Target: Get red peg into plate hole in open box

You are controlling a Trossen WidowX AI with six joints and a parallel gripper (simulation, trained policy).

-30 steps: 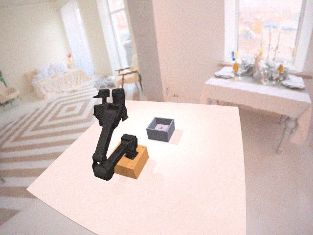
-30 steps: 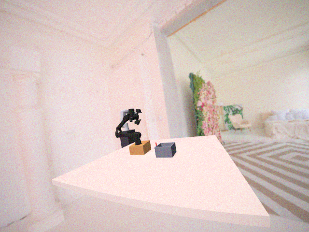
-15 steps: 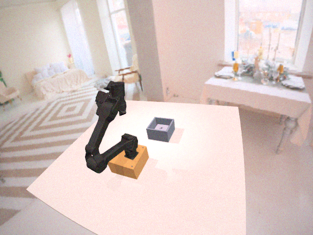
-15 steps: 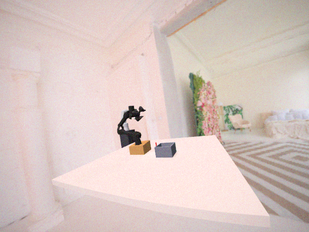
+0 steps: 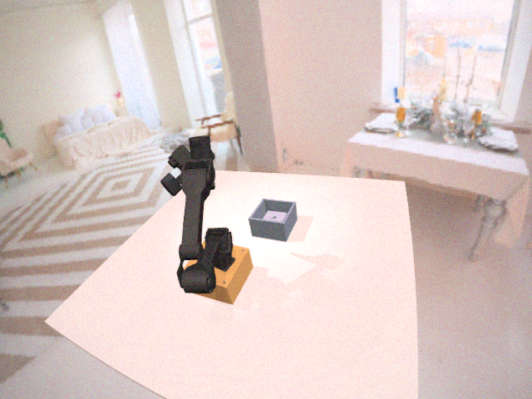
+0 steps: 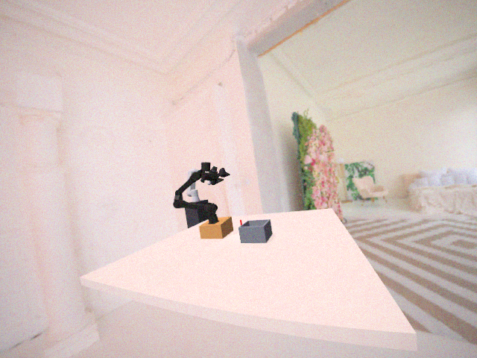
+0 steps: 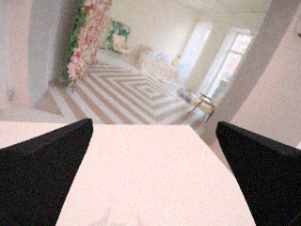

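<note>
My gripper tip is 38 cm above the red peg, 8 cm short of it and 1 cm to the left of it. Also, from my gripper tip: plate (38 cm below, 27 cm ahead, 17 cm to the right); grey box (40 cm below, 27 cm ahead, 17 cm to the right).
</note>
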